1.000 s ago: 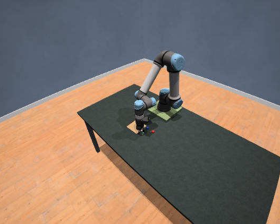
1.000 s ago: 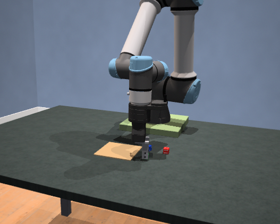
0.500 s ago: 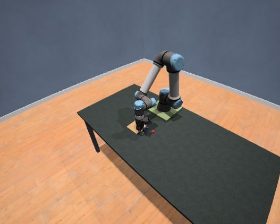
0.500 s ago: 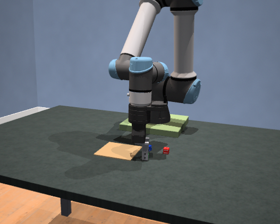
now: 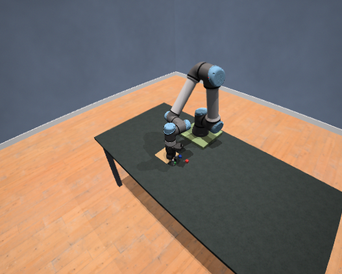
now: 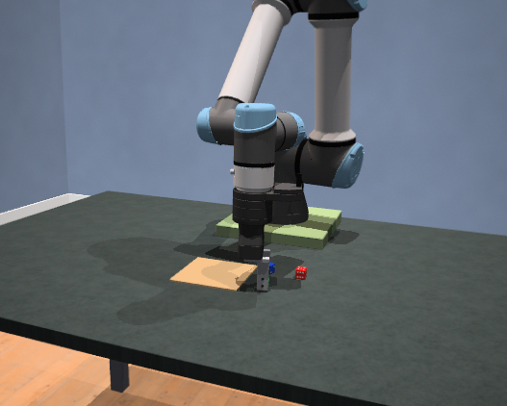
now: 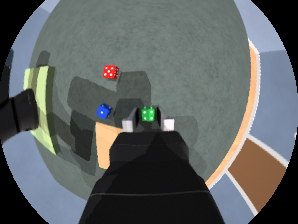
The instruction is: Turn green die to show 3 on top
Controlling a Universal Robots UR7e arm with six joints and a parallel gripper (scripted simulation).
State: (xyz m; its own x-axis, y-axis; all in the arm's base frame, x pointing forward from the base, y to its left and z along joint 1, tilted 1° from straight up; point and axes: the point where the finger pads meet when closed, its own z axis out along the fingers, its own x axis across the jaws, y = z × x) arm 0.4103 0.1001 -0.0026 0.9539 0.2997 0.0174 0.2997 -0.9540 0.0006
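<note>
Right now the green die is 1 cm below my hand. Round my hand: red die: 8 cm behind, 5 cm to the left, 1 cm below; tan mat: 11 cm to the right, 2 cm below, 2 cm behind; blue die: 8 cm behind, 2 cm to the right, 1 cm below.
</note>
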